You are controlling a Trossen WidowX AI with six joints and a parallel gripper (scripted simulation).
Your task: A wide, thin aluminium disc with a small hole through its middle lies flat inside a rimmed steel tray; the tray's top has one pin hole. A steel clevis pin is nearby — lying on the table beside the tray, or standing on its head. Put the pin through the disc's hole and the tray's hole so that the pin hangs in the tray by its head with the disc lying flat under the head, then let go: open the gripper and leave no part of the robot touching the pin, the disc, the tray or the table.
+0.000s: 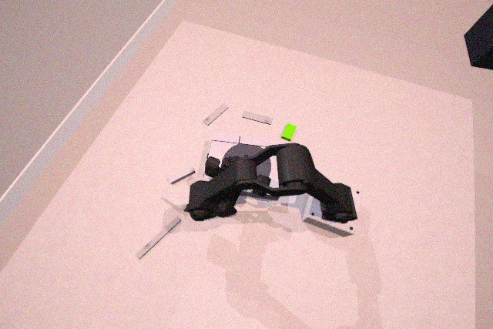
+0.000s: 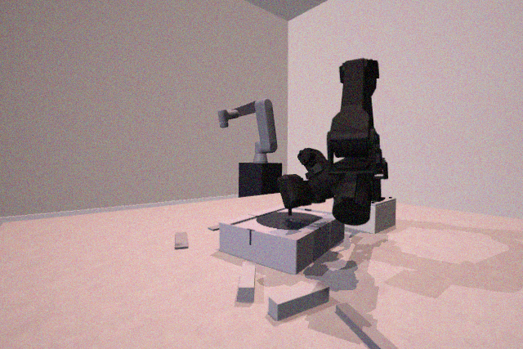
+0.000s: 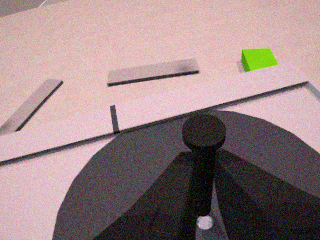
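The dark disc is 1 cm to the left of my gripper tip and 4 cm below it. The rest, counted from my gripper tip: steel pin: 1 cm below; then green block: 12 cm behind, 17 cm to the right, 9 cm below; then rimmed tray: 1 cm ahead, 6 cm below.
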